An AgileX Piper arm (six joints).
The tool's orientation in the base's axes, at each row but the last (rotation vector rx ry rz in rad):
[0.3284, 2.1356, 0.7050]
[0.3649, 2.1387, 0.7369]
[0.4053, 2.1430, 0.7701]
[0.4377, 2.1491, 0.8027]
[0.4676, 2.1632, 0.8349]
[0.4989, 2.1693, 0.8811]
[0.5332, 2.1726, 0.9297]
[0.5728, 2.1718, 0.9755]
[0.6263, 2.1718, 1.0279]
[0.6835, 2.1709, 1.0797]
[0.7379, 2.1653, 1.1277]
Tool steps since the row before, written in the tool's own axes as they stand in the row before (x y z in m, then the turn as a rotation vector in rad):
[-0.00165, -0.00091, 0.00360, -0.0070, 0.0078, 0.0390]
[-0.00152, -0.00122, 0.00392, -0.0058, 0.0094, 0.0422]
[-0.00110, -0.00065, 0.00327, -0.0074, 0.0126, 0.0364]
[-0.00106, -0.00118, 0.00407, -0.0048, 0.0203, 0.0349]
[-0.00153, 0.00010, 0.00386, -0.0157, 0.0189, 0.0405]
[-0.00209, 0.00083, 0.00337, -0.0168, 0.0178, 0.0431]
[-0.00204, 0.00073, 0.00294, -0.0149, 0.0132, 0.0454]
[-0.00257, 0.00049, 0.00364, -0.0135, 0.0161, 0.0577]
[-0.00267, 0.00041, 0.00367, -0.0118, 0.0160, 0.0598]
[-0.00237, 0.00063, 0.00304, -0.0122, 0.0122, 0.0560]
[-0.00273, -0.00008, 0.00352, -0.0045, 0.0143, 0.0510]
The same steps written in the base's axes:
[0.00387, -0.00016, -0.00123, 0.0350, 0.0175, -0.0099]
[0.00402, -0.00022, -0.00173, 0.0368, 0.0205, -0.0112]
[0.00322, 0.00020, -0.00138, 0.0334, 0.0199, -0.0054]
[0.00377, 0.00018, -0.00221, 0.0309, 0.0264, -0.0009]
[0.00393, 0.00082, -0.00106, 0.0421, 0.0216, 0.0010]
[0.00396, 0.00084, -0.00007, 0.0447, 0.0214, -0.0006]
[0.00360, 0.00061, 0.00000, 0.0447, 0.0206, -0.0060]
[0.00445, 0.00044, -0.00037, 0.0531, 0.0291, -0.0103]
[0.00452, 0.00032, -0.00052, 0.0534, 0.0312, -0.0120]
[0.00389, 0.00029, -0.00024, 0.0503, 0.0269, -0.0132]
[0.00432, -0.00009, -0.00108, 0.0420, 0.0307, -0.0109]

